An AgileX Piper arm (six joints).
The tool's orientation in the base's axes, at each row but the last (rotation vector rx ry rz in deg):
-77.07 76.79 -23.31
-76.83 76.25 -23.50
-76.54 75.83 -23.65
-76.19 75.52 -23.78
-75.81 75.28 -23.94
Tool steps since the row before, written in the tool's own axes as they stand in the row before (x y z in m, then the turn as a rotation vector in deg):
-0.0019 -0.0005 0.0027 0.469 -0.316 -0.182
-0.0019 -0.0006 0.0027 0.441 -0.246 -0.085
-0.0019 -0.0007 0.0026 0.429 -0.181 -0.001
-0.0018 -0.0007 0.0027 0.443 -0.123 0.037
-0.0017 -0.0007 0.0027 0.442 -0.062 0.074
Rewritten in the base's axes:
0.0019 0.0027 0.0004 0.128 -0.569 0.112
0.0020 0.0027 0.0006 0.170 -0.482 0.037
0.0019 0.0026 0.0007 0.208 -0.415 -0.037
0.0020 0.0025 0.0006 0.220 -0.392 -0.103
0.0021 0.0024 0.0006 0.225 -0.357 -0.164

